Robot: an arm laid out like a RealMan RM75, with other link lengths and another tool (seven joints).
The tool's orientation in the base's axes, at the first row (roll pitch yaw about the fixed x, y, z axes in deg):
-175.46, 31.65, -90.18
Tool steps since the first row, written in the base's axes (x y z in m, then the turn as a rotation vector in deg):
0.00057, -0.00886, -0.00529, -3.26, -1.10, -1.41
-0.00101, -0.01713, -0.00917, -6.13, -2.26, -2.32
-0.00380, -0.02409, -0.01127, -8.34, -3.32, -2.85
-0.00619, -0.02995, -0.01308, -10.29, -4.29, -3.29
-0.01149, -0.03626, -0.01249, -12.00, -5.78, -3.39
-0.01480, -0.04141, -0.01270, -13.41, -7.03, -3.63
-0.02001, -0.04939, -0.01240, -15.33, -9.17, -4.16
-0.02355, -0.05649, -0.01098, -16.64, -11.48, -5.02
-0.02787, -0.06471, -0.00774, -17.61, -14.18, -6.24
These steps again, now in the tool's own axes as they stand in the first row. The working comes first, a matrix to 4 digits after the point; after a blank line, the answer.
The tool's axes in the first row as the columns of a matrix, in the base's axes (used below as rounded here):
-0.0027, -0.9967, 0.0808
-0.8513, 0.0447, 0.5228
-0.5247, -0.0674, -0.8486

0.01032, -0.00061, -0.00010, 1.69, 3.30, 0.36
0.01940, 0.00086, -0.00126, 3.16, 6.17, 0.29
0.02643, 0.00347, -0.00334, 4.34, 8.36, 0.01
0.03238, 0.00571, -0.00506, 5.41, 10.29, -0.28
0.03745, 0.01067, -0.00929, 6.73, 11.93, -1.11
0.04196, 0.01376, -0.01207, 7.93, 13.30, -1.68
0.04861, 0.01857, -0.01692, 10.03, 15.15, -2.50
0.05391, 0.02169, -0.02212, 12.45, 16.41, -3.09
0.05922, 0.02541, -0.02951, 15.39, 17.34, -3.54

